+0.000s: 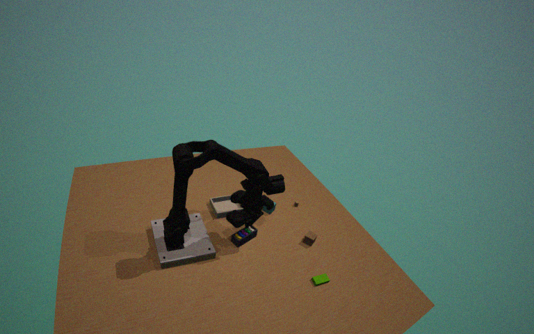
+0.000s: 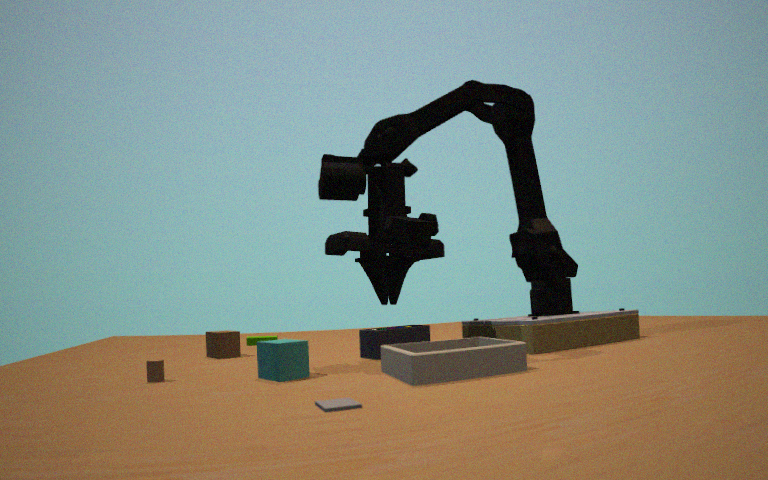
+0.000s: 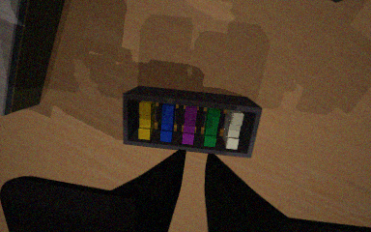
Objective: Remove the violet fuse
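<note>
Now: gripper tip 1 cm past the violet fuse and 5 cm above it. Round my gripper tip: brown cube: 25 cm ahead, 10 cm to the right, 6 cm below; teal cube: 17 cm ahead, 13 cm to the left, 5 cm below; tray: 1 cm behind, 19 cm to the left, 7 cm below.
</note>
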